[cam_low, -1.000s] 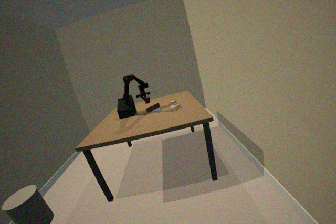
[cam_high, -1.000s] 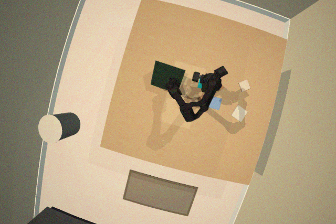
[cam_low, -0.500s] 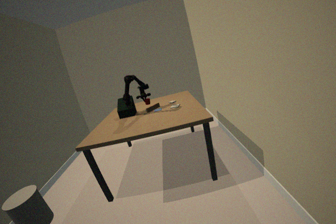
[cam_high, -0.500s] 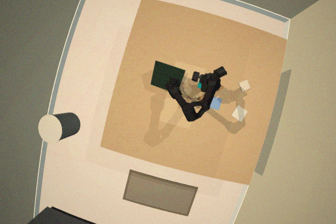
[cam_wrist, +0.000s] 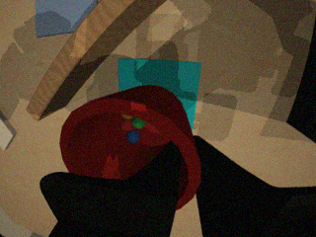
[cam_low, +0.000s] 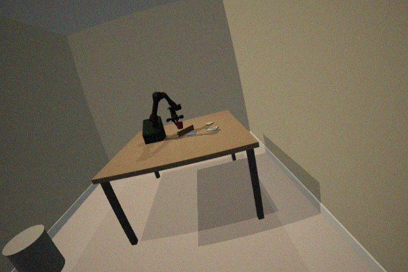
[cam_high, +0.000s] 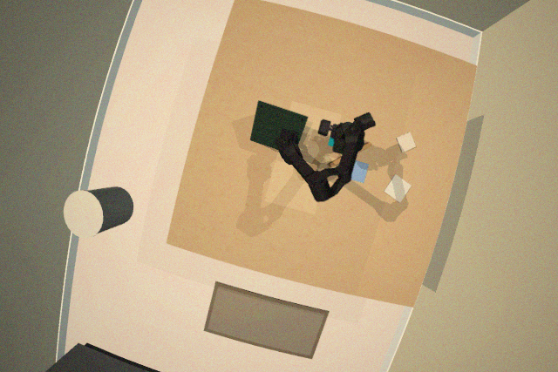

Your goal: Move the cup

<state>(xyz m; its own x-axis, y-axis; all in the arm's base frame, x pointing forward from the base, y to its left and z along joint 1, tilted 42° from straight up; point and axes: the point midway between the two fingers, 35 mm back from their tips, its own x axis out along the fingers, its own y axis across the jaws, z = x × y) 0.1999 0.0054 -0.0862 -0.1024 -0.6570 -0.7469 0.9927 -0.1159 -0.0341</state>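
My gripper tip is now 3 cm short of the cyan pad and 9 cm above it. The rest, counted from my gripper tip: pale blue pad: 14 cm ahead, 14 cm to the right, 9 cm below; then wooden bar: 8 cm ahead, 7 cm to the right, 7 cm below; then red cup: 3 cm ahead.
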